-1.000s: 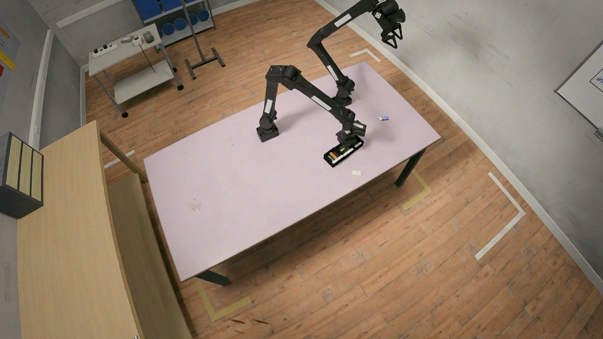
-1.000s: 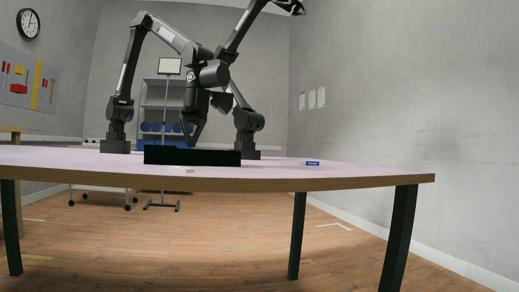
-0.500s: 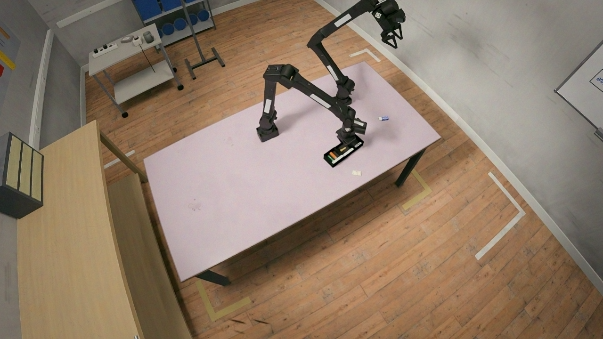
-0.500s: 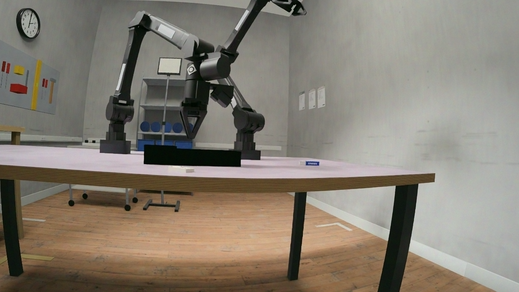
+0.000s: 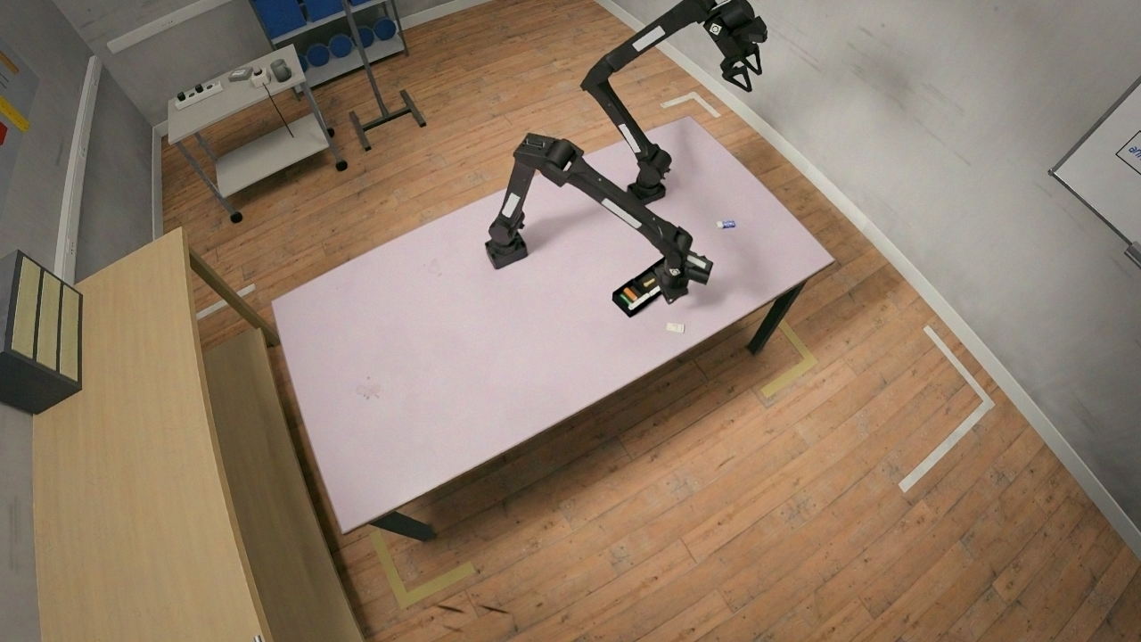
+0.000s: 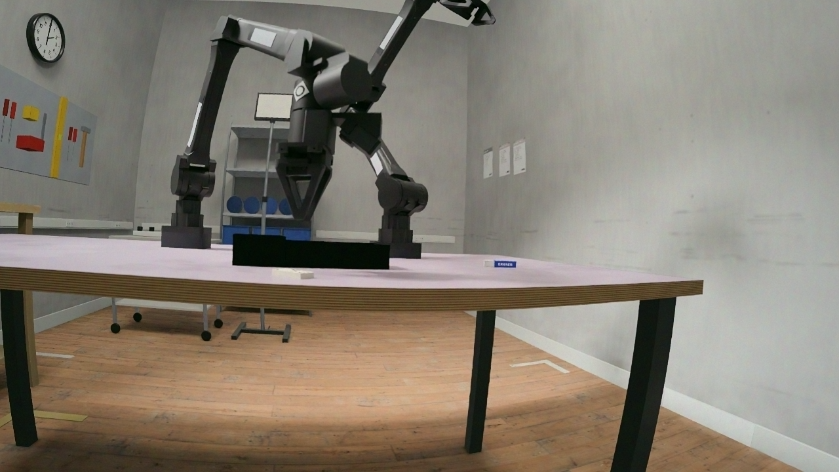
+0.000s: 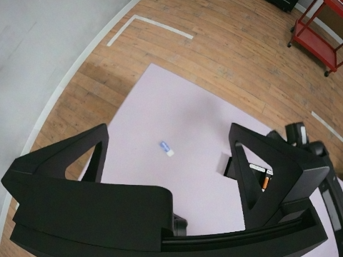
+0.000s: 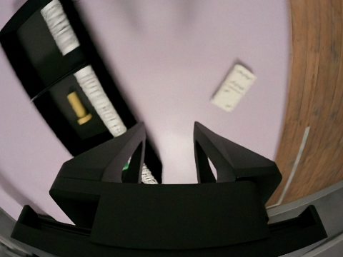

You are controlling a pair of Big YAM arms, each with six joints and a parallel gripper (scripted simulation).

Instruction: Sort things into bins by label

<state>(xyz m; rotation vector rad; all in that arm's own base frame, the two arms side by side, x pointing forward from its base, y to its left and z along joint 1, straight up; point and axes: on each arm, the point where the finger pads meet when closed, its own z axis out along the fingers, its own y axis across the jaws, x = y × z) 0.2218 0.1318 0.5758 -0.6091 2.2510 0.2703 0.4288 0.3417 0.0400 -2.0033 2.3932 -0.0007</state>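
Now: right hand 7 cm short of the white die, 1 cm to the left of it and 7 cm above it. The rest, counted from my right hand: eraser (18 cm behind, 38 cm to the left, 7 cm below); then orange battery (10 cm behind, 7 cm to the right, 6 cm below); then brass bolt (10 cm behind, 7 cm below).
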